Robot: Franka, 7 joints.
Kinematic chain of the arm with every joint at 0, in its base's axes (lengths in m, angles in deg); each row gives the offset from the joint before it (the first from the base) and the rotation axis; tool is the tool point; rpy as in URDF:
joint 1: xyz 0 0 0.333 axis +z
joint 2: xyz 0 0 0 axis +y
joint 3: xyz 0 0 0.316 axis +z
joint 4: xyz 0.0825 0 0 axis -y
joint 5: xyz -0.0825 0 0.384 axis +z
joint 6: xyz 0 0 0 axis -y
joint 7: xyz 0.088 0 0 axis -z
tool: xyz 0 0 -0.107 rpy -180 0 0
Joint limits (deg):
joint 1: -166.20..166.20
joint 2: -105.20..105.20
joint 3: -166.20..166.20
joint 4: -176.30..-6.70
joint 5: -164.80..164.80
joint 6: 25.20..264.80
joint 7: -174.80..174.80
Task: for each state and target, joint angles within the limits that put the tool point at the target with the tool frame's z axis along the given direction. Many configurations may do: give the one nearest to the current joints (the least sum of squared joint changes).
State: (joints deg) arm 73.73 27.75 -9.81 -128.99 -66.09 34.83 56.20
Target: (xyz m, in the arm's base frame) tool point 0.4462 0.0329 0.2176 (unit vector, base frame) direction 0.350 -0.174 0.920
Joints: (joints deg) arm 57.64 47.82 -36.40 -137.82 -107.07 47.23 56.20
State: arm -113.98 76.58 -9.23 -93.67 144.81 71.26 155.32
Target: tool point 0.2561 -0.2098 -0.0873 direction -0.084 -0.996 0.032
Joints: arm -112.87 105.20 30.79 -133.51 145.81 46.75 155.32
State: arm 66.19 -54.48 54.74 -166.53 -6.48 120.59 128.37
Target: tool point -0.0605 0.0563 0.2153 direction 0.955 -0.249 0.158
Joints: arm 83.05 -29.27 93.01 -176.30 5.29 74.65 128.37
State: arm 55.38 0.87 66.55 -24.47 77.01 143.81 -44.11
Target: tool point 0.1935 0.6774 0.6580 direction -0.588 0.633 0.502
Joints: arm 27.25 33.28 62.77 -74.95 100.34 125.66 -44.11
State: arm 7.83 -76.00 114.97 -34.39 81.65 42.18 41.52
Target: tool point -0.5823 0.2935 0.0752 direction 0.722 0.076 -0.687
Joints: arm 19.25 -102.88 94.59 -68.00 61.27 72.95 41.52
